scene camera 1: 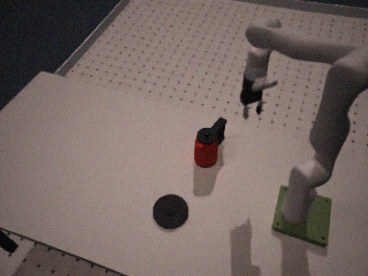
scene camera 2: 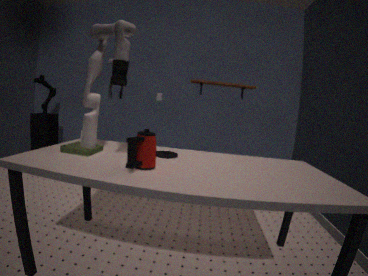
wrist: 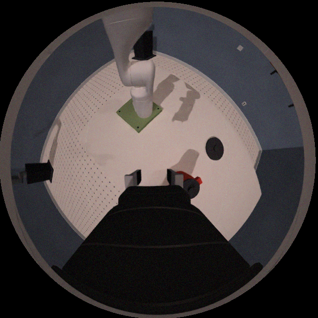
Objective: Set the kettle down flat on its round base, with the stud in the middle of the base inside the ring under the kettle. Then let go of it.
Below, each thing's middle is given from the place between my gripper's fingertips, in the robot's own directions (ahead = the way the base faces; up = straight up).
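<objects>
My hand is a long way short of the round black base (scene camera 1: 170, 211), and it is far to the right of the base and far above it too.
</objects>
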